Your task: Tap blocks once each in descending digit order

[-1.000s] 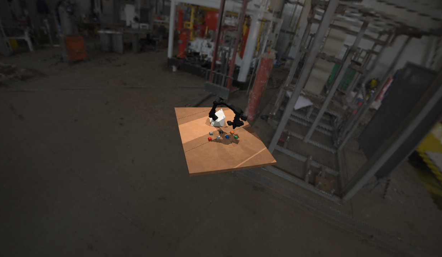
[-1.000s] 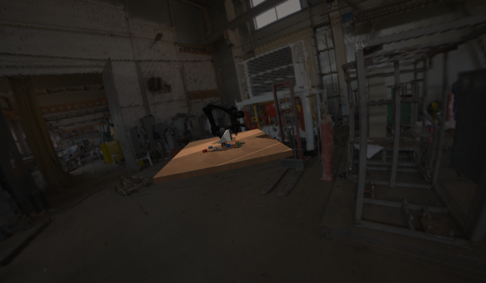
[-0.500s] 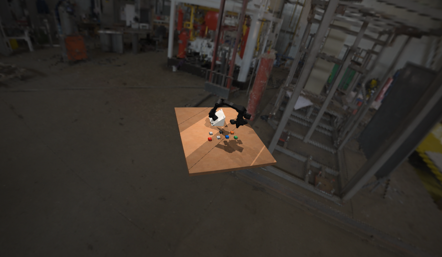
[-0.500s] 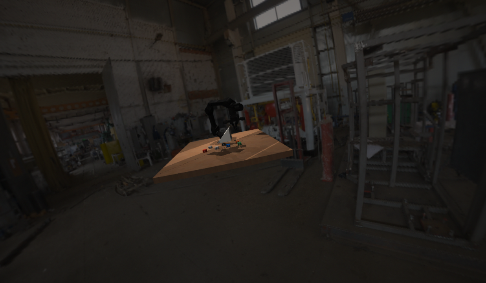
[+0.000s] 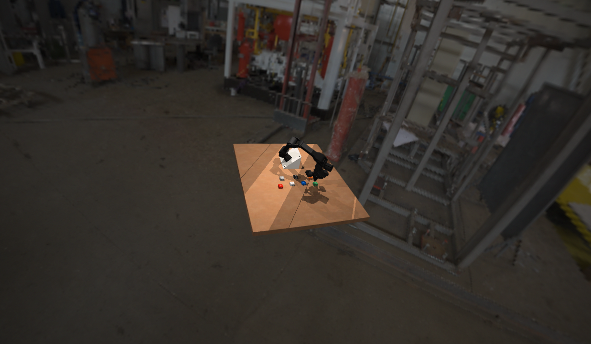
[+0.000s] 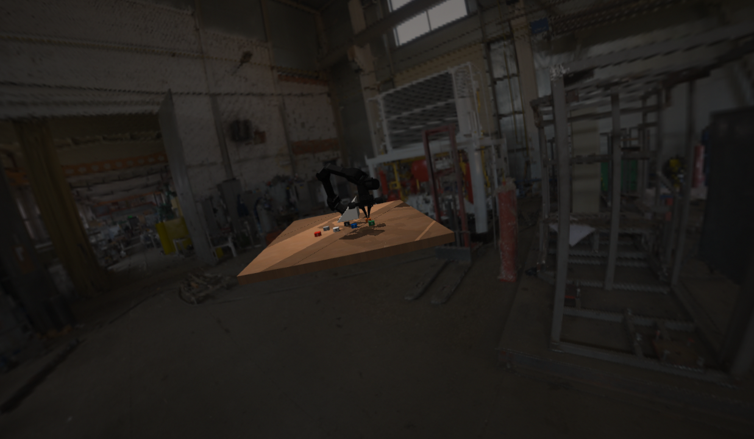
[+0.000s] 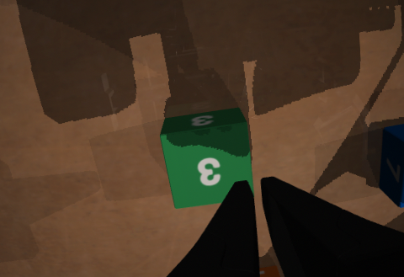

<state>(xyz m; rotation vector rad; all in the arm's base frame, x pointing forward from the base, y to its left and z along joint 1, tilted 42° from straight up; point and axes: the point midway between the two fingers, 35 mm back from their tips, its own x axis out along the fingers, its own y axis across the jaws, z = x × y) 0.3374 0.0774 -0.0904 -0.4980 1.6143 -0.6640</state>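
The green block is 3 cm below my gripper tip and 1 cm to the left of it. From my gripper tip the other things lie so: black block 12 cm to the right, 11 cm behind, 3 cm below; blue block 8 cm to the right, 3 cm below, 2 cm behind; orange block 9 cm behind, 3 cm below, 1 cm to the left.
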